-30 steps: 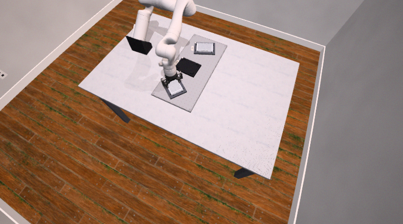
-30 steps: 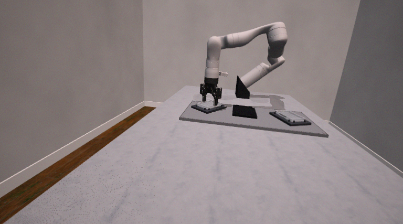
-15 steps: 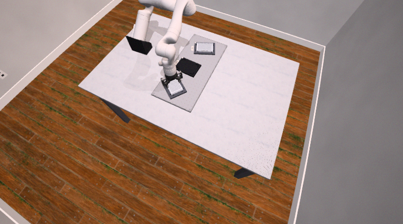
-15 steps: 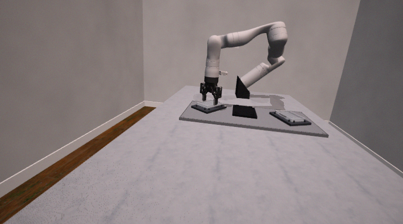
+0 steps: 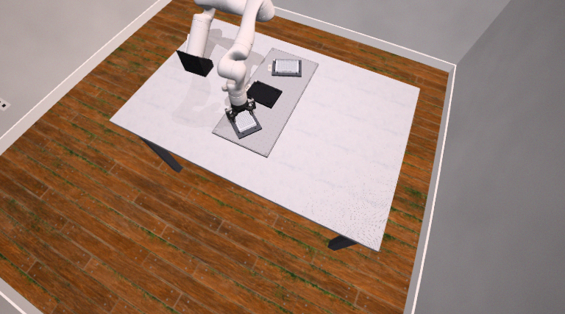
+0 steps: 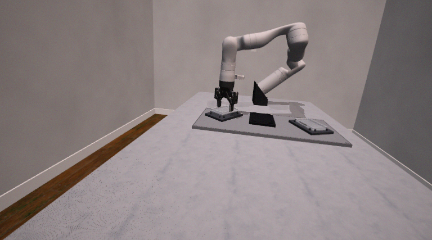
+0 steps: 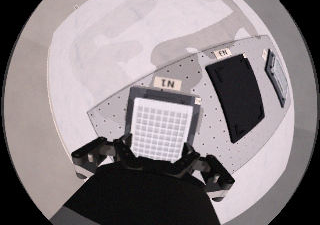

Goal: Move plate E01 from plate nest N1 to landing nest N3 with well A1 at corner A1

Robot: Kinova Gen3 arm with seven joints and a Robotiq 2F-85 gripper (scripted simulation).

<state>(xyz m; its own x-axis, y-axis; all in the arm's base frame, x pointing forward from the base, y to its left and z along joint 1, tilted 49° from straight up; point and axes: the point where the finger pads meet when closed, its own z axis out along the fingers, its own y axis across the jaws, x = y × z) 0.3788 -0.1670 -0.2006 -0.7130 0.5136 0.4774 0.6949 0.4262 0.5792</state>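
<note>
The nest N1 lies 40 mm below my hand. Also, from my hand: landing nest N3: 190 mm to the left, 40 mm below, 40 mm ahead.
</note>
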